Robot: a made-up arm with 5 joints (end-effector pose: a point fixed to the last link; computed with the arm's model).
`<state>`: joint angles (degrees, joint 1 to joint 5).
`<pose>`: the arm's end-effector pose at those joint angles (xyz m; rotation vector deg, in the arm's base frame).
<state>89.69 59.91 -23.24 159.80 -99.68</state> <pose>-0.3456 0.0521 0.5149 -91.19 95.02 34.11</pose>
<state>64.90 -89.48 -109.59 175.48 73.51</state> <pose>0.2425 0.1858 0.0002 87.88 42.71 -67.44</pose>
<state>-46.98 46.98 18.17 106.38 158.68</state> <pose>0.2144 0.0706 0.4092 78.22 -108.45 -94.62</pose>
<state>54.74 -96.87 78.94 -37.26 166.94</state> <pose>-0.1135 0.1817 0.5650 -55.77 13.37 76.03</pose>
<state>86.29 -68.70 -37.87 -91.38 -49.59</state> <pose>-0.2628 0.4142 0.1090 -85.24 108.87 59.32</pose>
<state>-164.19 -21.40 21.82 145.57 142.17</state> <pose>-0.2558 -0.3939 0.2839 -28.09 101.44 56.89</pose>
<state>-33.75 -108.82 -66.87 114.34 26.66</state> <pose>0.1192 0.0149 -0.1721 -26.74 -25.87 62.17</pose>
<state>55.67 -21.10 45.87 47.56 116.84</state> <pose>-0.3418 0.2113 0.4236 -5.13 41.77 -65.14</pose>
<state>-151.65 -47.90 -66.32 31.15 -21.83</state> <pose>-0.4980 -0.1762 0.0772 2.92 59.67 -134.51</pose>
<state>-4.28 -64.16 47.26 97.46 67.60</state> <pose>0.0496 0.2088 0.4509 3.94 -140.49 84.58</pose>
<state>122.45 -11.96 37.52 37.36 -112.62</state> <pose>-0.5190 -0.1786 0.3405 30.76 -23.10 104.97</pose>
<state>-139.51 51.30 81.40 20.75 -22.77</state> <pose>0.2462 -0.2297 0.0530 -37.42 29.28 -19.17</pose>
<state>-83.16 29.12 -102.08 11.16 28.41</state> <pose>-0.2971 -0.0798 0.5010 -58.04 19.28 -99.09</pose>
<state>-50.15 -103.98 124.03 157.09 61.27</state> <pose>-0.0599 -0.3811 0.4528 -3.82 -114.71 -93.12</pose>
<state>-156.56 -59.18 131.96 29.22 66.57</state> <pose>-0.1852 -0.0130 0.5694 -72.72 -93.37 91.05</pose>
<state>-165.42 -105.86 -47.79 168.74 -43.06</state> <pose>-0.2664 -0.2647 -0.1903 -111.55 20.57 -108.72</pose>
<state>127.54 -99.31 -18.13 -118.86 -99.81</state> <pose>-0.5332 -0.0059 0.0330 133.82 -9.23 -15.59</pose>
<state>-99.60 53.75 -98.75 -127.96 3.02</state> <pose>-0.2194 0.1281 0.5802 33.91 -92.94 -89.29</pose>
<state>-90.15 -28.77 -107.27 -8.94 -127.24</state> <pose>-0.4575 -0.3296 0.2525 13.40 -64.72 92.37</pose>
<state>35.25 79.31 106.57 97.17 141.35</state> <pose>-0.3826 0.2567 -0.0424 53.96 -13.64 -5.93</pose>
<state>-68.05 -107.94 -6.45 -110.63 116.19</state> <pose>0.2788 -0.1121 0.0635 -119.81 48.52 19.54</pose>
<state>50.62 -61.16 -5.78 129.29 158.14</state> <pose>-0.0842 0.3799 0.2705 64.60 41.28 -74.62</pose>
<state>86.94 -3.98 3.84 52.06 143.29</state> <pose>-0.3471 0.2390 0.4128 30.64 19.79 -54.33</pose>
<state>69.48 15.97 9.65 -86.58 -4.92</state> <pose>-0.3539 0.2503 0.4525 -23.30 50.19 109.19</pose>
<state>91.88 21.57 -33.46 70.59 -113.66</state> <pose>-0.2368 0.1989 0.5359 64.39 -73.01 -21.86</pose>
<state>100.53 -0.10 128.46 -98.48 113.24</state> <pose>-0.2378 -0.3937 0.3424 42.80 -117.22 7.68</pose>
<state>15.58 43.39 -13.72 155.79 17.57</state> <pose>0.0438 0.1524 0.5283 108.41 91.98 10.97</pose>
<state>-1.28 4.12 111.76 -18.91 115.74</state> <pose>-0.3836 0.2043 0.4013 -34.93 -20.07 -76.32</pose>
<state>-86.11 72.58 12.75 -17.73 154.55</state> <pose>0.2183 -0.1755 0.3837 23.59 22.42 100.72</pose>
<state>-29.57 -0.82 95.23 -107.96 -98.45</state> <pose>-0.2019 0.3244 0.4327 -92.15 56.64 45.99</pose>
